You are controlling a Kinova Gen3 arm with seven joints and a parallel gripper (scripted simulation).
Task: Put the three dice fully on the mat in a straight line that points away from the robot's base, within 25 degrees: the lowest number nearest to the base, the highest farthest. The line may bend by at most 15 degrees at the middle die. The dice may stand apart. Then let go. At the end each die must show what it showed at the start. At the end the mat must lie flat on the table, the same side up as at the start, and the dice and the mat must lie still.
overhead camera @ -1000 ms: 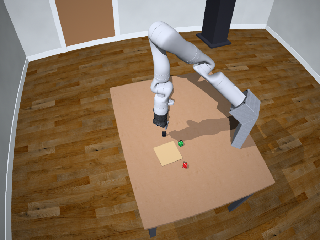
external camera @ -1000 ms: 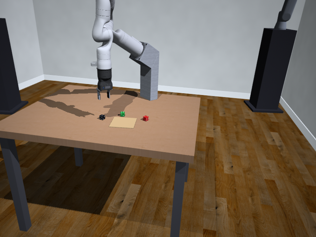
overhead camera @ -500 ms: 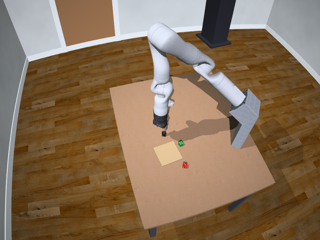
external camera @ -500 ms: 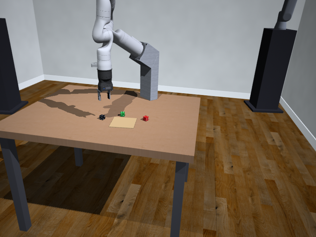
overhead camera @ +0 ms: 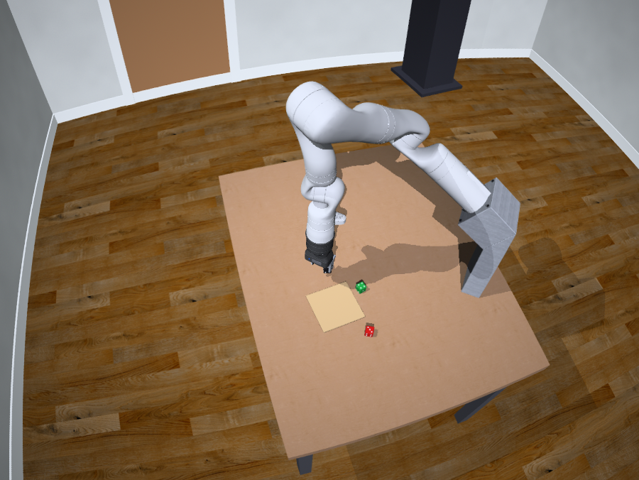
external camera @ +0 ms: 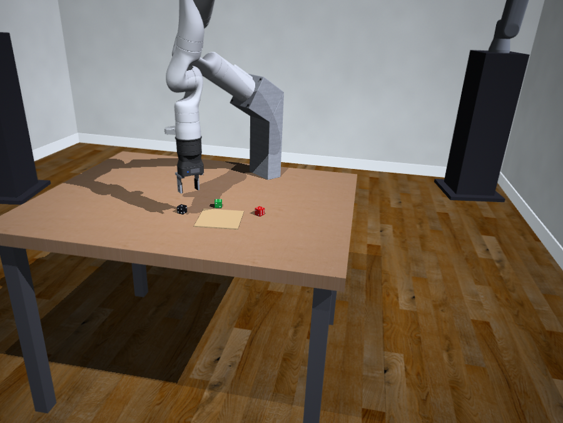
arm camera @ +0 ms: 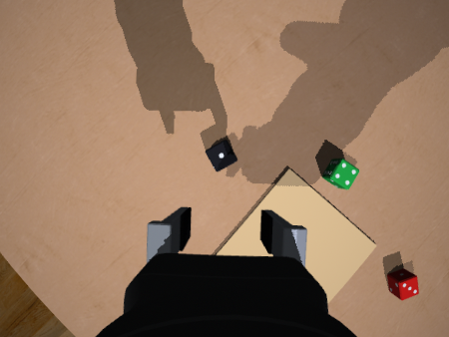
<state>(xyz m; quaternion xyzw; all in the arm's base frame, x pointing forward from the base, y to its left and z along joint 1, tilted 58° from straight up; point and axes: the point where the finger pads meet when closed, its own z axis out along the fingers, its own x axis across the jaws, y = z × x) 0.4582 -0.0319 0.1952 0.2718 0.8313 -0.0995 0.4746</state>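
Now: the black die 10 cm below my hand, 4 cm behind it and 3 cm to the right of it. The rest, counted from my hand: green die: 10 cm below, 10 cm behind, 8 cm to the left; tan mat: 11 cm below, 10 cm to the left; red die: 23 cm to the left, 10 cm below, 5 cm behind.
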